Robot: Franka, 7 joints.
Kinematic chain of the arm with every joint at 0, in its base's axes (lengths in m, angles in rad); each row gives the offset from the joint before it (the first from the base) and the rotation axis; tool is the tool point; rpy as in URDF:
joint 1: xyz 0 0 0.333 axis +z
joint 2: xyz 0 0 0 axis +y
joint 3: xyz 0 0 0.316 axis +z
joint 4: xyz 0.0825 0 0 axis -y
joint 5: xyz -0.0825 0 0.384 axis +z
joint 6: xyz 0 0 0 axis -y
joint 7: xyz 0.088 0 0 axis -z
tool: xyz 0 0 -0.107 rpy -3.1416 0 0
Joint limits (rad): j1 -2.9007..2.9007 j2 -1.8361..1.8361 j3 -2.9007..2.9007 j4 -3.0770..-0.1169 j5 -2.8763..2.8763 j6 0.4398..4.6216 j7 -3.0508..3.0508
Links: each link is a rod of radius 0.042 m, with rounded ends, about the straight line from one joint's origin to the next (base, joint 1, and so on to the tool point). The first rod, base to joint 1, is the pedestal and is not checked.
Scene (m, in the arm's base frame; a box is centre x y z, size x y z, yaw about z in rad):
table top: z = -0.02
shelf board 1: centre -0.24 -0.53 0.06 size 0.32 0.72 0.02 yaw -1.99
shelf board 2: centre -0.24 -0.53 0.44 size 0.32 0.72 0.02 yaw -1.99
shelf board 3: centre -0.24 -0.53 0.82 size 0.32 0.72 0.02 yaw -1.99
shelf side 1: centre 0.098 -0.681 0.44 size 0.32 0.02 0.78 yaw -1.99
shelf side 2: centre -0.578 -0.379 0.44 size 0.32 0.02 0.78 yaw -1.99
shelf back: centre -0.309 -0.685 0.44 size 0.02 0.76 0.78 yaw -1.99
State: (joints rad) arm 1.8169 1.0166 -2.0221 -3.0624 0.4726 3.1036 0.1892
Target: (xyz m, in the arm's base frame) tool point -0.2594 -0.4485 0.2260
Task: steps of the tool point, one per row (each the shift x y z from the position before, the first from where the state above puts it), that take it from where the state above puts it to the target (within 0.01 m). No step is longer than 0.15 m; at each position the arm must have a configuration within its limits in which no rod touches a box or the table.
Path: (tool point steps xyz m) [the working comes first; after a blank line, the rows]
Joints at the target: 0.8806 -0.2944 -2.9007 -2.4193 0.5222 3.0885 0.1892
Straight joint move there: touches shelf board 2.

1: -0.0887 -0.0979 -0.0123
2: -0.1217 -0.0541 -0.0334
3: -0.1295 0.0056 -0.0496
4: -0.1068 0.0654 -0.0577
5: -0.0289 -0.0750 0.0087
6: -0.0313 -0.0705 0.0000
7: -0.0332 -0.0640 -0.0087

